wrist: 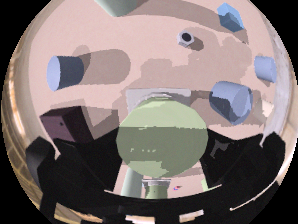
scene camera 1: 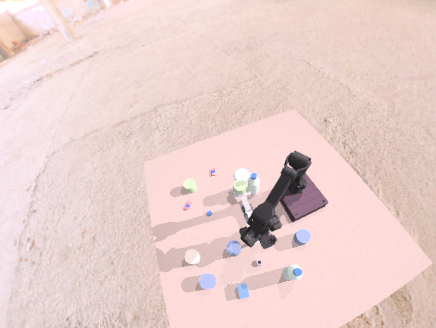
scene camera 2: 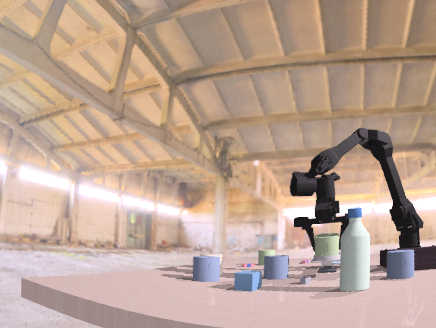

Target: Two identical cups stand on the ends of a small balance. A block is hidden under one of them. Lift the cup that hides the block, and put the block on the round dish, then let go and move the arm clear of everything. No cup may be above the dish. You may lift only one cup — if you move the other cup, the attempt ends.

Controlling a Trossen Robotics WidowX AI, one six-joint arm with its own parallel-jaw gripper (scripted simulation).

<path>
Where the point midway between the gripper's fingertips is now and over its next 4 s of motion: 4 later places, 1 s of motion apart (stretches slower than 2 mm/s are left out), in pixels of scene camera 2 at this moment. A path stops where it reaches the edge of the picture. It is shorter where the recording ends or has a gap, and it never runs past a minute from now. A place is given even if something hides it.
My gripper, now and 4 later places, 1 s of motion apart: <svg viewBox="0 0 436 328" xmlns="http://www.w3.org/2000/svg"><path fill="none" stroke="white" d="M326 250L326 237L326 223L327 217L355 256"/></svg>
</path>
